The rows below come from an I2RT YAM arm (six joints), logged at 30 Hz.
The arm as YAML. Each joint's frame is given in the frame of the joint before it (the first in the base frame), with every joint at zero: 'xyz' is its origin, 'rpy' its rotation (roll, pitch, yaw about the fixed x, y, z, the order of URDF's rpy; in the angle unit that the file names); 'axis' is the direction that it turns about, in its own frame. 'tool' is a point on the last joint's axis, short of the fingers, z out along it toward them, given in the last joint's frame.
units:
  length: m
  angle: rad
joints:
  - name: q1
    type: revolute
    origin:
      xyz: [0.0, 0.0, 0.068]
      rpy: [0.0, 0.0, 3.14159]
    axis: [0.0, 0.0, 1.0]
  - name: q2
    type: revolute
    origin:
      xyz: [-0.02, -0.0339, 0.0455]
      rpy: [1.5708, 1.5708, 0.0]
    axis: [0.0, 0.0, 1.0]
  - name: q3
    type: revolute
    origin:
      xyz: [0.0, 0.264, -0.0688]
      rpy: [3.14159, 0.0, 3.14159]
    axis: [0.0, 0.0, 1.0]
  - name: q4
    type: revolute
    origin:
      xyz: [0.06, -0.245, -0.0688]
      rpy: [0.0, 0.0, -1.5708]
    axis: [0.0, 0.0, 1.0]
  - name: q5
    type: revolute
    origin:
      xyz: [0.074, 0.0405, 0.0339]
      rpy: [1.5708, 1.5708, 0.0]
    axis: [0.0, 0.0, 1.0]
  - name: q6
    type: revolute
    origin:
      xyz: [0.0, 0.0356, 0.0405]
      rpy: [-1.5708, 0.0, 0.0]
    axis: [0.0, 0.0, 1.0]
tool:
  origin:
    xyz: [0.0, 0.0, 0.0]
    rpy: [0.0, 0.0, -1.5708]
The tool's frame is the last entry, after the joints.
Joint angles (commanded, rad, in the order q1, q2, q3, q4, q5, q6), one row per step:
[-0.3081, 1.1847, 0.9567, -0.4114, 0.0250, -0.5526]
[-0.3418, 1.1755, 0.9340, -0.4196, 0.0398, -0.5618]
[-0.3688, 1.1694, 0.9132, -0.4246, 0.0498, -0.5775]
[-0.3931, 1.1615, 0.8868, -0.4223, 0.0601, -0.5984]
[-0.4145, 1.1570, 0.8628, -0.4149, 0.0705, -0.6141]
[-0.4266, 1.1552, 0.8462, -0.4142, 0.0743, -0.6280]
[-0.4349, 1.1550, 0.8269, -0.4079, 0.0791, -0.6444]
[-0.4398, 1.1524, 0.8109, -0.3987, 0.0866, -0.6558]
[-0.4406, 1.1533, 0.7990, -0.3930, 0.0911, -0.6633]
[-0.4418, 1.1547, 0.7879, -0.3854, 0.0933, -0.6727]
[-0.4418, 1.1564, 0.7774, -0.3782, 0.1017, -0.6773]
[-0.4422, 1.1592, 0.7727, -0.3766, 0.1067, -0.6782]
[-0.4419, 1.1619, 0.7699, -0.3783, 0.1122, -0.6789]
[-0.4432, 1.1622, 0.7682, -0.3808, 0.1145, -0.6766]
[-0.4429, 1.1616, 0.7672, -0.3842, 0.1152, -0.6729]
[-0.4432, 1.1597, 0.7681, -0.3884, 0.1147, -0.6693]
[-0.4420, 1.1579, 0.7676, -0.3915, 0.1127, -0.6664]
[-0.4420, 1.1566, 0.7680, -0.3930, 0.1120, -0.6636]
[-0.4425, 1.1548, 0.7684, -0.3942, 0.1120, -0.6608]
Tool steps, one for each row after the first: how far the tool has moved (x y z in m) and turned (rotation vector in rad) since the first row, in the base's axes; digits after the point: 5 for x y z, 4 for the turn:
[-0.00648, -0.00758, -0.00621, -0.0084, 0.0260, -0.0399]
[-0.01173, -0.01337, -0.01223, -0.0188, 0.0515, -0.0650]
[-0.01715, -0.01821, -0.01907, -0.0337, 0.0757, -0.0841]
[-0.02145, -0.02259, -0.02545, -0.0458, 0.0950, -0.1035]
[-0.02429, -0.02475, -0.03053, -0.0522, 0.1139, -0.1092]
[-0.02648, -0.02618, -0.03639, -0.0613, 0.1326, -0.1101]
[-0.02827, -0.02697, -0.04036, -0.0717, 0.1425, -0.1133]
[-0.02903, -0.02700, -0.04403, -0.0768, 0.1529, -0.1123]
[-0.02956, -0.02716, -0.04740, -0.0826, 0.1612, -0.1088]
[-0.03004, -0.02726, -0.05065, -0.0887, 0.1698, -0.1119]
[-0.03021, -0.02749, -0.05268, -0.0900, 0.1771, -0.1151]
[-0.03036, -0.02755, -0.05432, -0.0910, 0.1856, -0.1180]
[-0.03085, -0.02776, -0.05513, -0.0890, 0.1897, -0.1222]
[-0.03124, -0.02752, -0.05559, -0.0855, 0.1922, -0.1245]
[-0.03168, -0.02737, -0.05520, -0.0822, 0.1921, -0.1267]
[-0.03199, -0.02682, -0.05522, -0.0785, 0.1922, -0.1257]
[-0.03219, -0.02670, -0.05492, -0.0763, 0.1909, -0.1271]
[-0.03250, -0.02669, -0.05448, -0.0747, 0.1890, -0.1295]

